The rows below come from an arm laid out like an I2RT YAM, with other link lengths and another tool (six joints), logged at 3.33 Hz.
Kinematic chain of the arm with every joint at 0, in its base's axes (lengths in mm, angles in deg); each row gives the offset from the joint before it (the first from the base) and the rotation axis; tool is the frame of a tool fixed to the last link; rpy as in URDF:
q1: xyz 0 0 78.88 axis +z
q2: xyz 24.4 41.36 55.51 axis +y
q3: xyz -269.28 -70.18 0 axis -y
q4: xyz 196 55.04 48 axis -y
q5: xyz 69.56 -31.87 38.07 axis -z
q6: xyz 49.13 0 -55.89 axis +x
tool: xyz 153 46 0 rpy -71.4 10 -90
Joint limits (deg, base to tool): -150..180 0..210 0..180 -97..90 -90..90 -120..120
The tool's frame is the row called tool.
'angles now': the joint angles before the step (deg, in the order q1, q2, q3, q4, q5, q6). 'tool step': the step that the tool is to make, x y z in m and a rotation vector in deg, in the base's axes. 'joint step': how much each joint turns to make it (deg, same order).
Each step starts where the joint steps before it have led.
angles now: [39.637, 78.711, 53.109, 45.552, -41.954, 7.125]
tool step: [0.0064, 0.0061, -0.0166, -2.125, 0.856, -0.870]
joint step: [0.354, 1.279, -0.598, -1.393, 0.821, -1.889]
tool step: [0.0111, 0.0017, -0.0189, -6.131, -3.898, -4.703]
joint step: [0.184, -1.550, 2.739, -11.967, 3.175, -10.518]
